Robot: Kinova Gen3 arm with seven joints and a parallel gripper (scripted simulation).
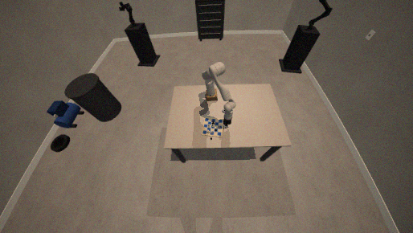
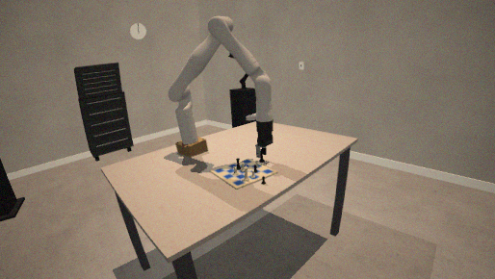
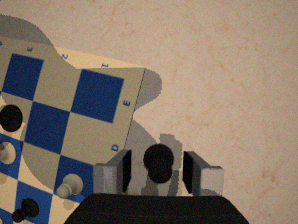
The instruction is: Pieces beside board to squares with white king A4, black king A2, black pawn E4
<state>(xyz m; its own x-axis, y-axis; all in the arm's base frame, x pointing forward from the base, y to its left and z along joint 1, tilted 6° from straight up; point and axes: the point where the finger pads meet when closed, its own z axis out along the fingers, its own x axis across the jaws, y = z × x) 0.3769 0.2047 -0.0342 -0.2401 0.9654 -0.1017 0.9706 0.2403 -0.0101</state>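
The black king lies 2 cm below my hand. Also, from my hand: white king (12 cm ahead, 17 cm to the right, 1 cm below); then blue-and-cream chessboard (4 cm ahead, 14 cm to the right, 4 cm below).
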